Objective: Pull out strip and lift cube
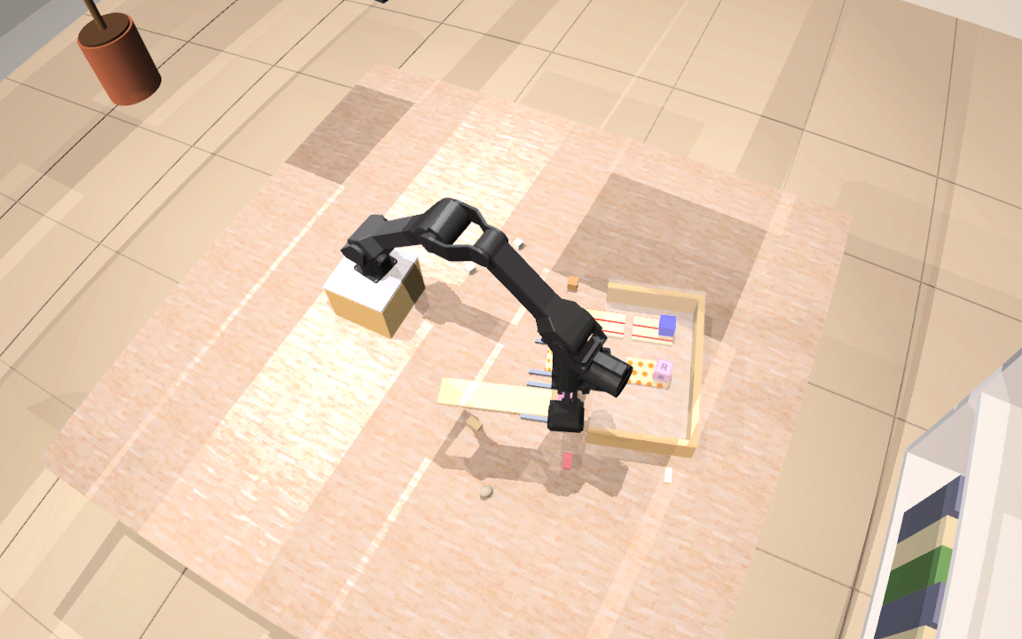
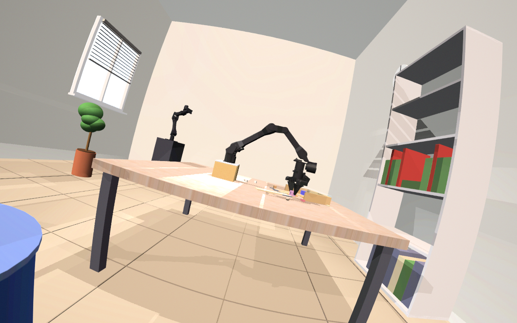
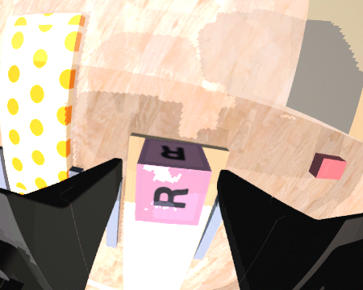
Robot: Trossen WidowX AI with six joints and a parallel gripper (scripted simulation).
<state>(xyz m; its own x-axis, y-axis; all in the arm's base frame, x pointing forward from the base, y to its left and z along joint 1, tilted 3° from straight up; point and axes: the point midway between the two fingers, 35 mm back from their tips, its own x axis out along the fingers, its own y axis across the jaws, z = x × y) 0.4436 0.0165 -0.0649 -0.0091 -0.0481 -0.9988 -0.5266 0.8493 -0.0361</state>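
Right now my gripper tip is 90 mm to the left of the pink block, 70 mm short of it and 10 mm above it. The rest, counted from my gripper tip: tan cube 230 mm to the left, 140 mm behind.
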